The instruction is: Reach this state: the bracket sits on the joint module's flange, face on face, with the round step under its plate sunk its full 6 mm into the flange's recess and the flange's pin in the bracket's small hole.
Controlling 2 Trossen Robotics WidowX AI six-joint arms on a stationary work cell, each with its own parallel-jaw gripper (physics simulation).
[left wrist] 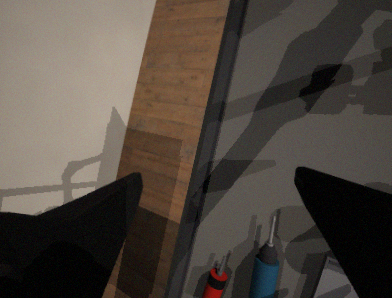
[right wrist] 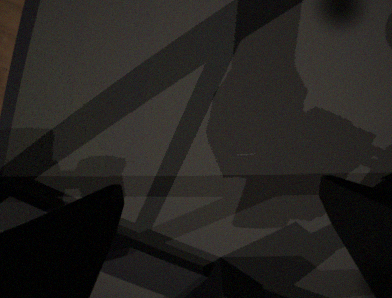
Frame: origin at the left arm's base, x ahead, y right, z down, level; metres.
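Seen in the pictures: left gripper, fingertip midpoint: [left wrist: 217, 177]; right gripper, fingertip midpoint: [right wrist: 220, 190].
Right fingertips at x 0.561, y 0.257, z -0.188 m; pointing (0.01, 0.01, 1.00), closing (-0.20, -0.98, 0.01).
Note:
A point is followed by its place in that frame.
My left gripper [left wrist: 217, 177] @[x 0.489, y -0.149, z -0.225 m] is open and empty, its two black fingers wide apart above the grey table top and its edge in the left wrist view. My right gripper [right wrist: 220, 190] @[x 0.561, y 0.257, z -0.188 m] is open and empty over a dim, heavily shadowed stretch of the grey table top in the right wrist view. The bracket and the joint module with its flange cannot be made out in either view. Dark shapes on the table top in both views look like shadows of the arms and of other things.
A blue-handled driver [left wrist: 266, 275] @[x 0.313, y -0.150, z 0.009 m] and a red-handled tool [left wrist: 215, 283] @[x 0.281, y -0.242, z 0.016 m] lie at the bottom of the left wrist view. A pale, dark-rimmed thing [left wrist: 334, 282] @[x 0.296, y -0.046, z 0.046 m] shows in part right of them. The table's dark edge [left wrist: 204, 155] @[x 0.519, y -0.256, z 0.030 m] borders wooden floor [left wrist: 175, 75]. A dark bar [right wrist: 172, 257] @[x 0.822, y 0.280, z 0.043 m] crosses the right view's bottom.

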